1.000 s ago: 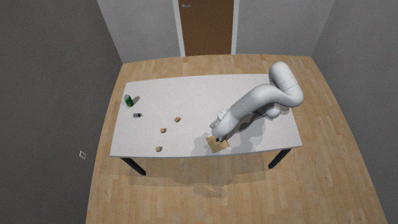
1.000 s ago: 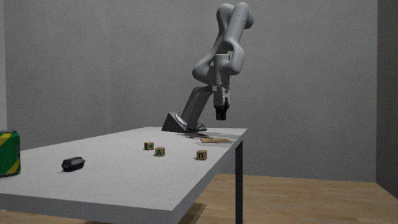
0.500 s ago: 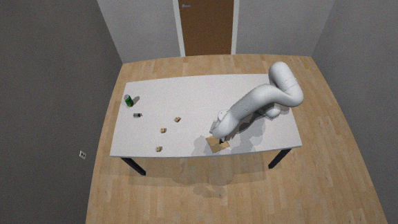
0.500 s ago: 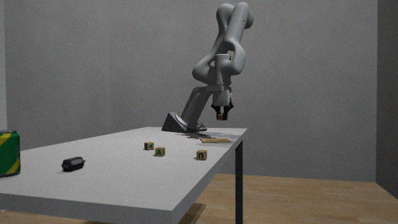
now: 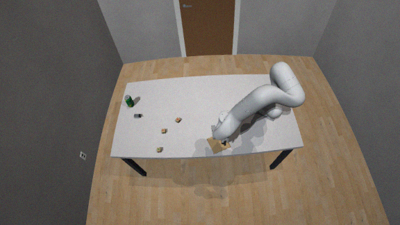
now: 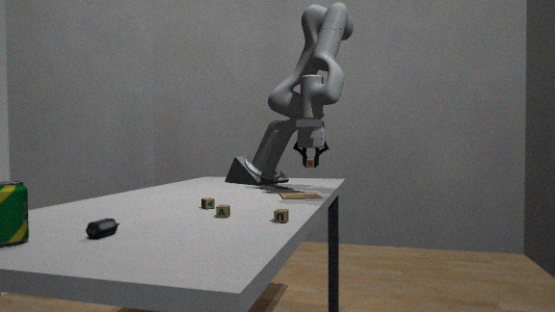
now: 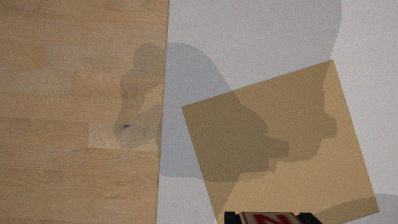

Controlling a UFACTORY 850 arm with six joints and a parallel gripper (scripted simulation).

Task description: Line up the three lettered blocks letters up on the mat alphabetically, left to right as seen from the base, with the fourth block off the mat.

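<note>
Right now my hand is 3 cm short of the mat, 3 cm to the left of it and 12 cm above it. Also, from my hand: can: 86 cm ahead, 36 cm to the right, 6 cm below; then black object: 74 cm ahead, 23 cm to the right, 11 cm below.
</note>
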